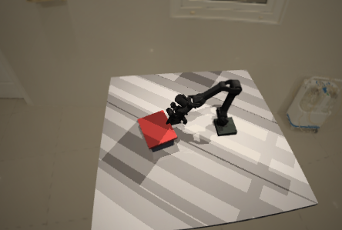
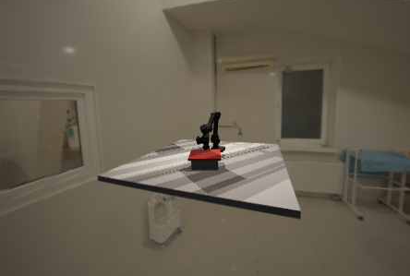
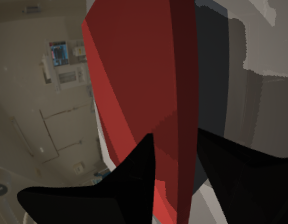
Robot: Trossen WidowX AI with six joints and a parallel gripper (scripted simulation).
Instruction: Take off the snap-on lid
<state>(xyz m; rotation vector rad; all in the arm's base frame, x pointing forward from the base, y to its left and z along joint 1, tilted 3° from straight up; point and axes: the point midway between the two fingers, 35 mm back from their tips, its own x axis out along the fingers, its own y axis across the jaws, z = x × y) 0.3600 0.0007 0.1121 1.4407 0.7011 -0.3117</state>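
Now: gripper tip 80 mm short of the lid and 20 mm to the right of it. The rest, counted from my gripper tip: storage box: 70 mm ahead, 20 mm to the left, 50 mm below.
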